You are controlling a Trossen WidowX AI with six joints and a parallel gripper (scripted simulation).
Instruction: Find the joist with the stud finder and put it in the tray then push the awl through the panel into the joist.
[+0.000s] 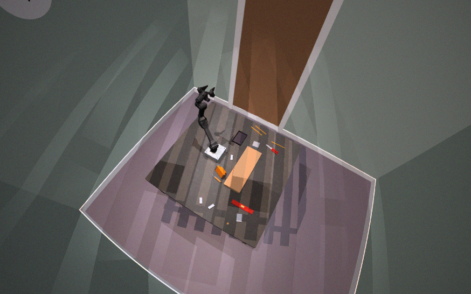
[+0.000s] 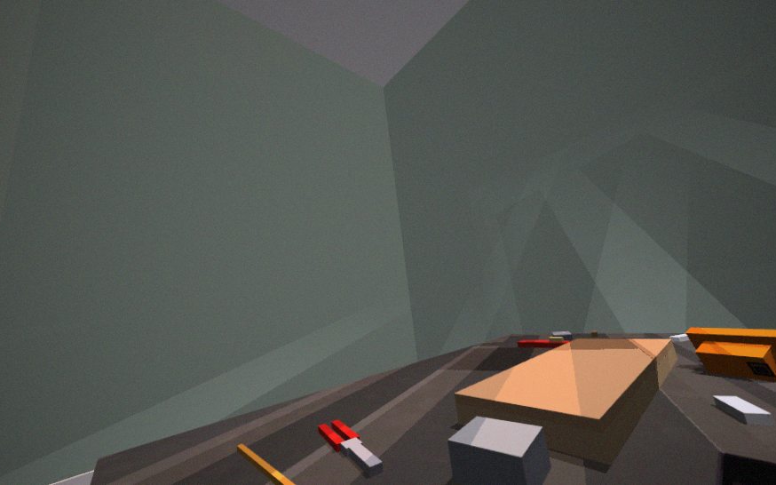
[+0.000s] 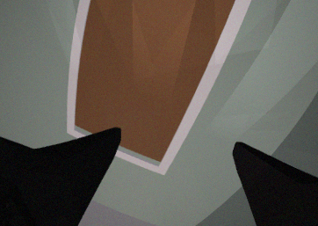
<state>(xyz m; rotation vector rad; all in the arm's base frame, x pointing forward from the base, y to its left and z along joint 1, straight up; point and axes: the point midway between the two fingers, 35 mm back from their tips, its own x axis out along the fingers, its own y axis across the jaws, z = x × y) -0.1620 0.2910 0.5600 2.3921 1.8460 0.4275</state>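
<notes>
Now: the orange stud finder 610 mm below my gripper tip, 490 mm to the right of it and 310 mm ahead of it. The rest, counted from my gripper tip: grey block (620 mm below, 570 mm ahead, 60 mm to the right); then dark tray (620 mm below, 360 mm ahead, 30 mm to the right); then square indicator (620 mm below, 470 mm to the right, 300 mm ahead).
</notes>
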